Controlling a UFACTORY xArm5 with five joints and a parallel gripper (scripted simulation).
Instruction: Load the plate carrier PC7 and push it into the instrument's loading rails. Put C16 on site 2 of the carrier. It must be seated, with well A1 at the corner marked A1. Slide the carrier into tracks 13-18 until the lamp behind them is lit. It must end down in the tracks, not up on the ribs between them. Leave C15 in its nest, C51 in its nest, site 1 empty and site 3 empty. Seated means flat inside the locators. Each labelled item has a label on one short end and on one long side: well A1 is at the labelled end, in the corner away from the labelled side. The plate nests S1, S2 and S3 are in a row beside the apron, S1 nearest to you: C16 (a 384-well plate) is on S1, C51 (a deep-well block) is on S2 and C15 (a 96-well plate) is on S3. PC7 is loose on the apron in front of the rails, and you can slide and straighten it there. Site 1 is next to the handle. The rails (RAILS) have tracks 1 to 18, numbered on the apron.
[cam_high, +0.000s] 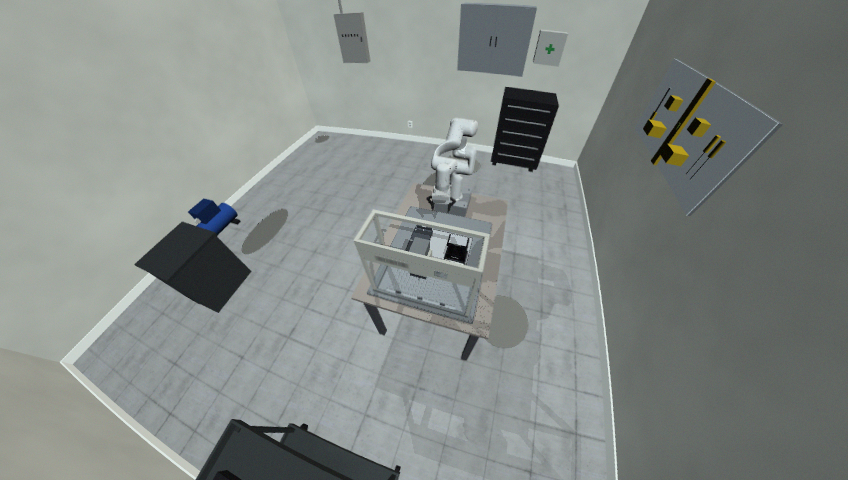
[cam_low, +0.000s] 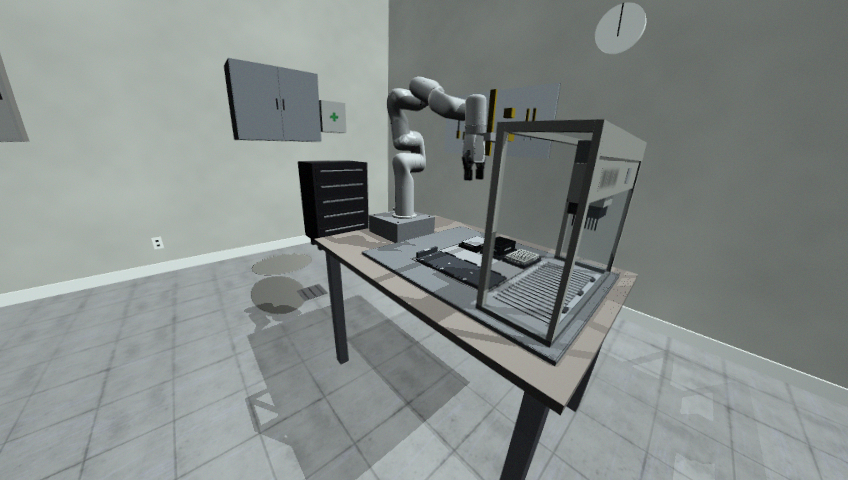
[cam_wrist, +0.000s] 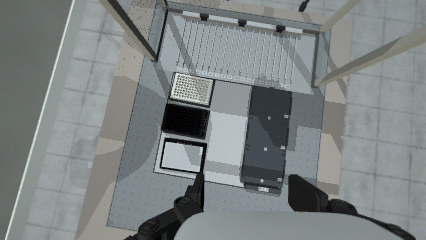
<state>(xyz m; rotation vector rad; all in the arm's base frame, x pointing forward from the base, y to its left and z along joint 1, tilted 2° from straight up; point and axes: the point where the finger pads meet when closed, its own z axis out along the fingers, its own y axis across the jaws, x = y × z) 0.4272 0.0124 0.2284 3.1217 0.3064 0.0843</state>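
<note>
The nest S1 lies 5 cm behind my hand, 12 cm to the left of it and 32 cm below it. The rest, counted from my hand: post: 28 cm ahead, 27 cm to the right, 7 cm below; carrier PC7: 7 cm ahead, 13 cm to the right, 31 cm below; white 96-well plate: 17 cm ahead, 14 cm to the left, 30 cm below.
</note>
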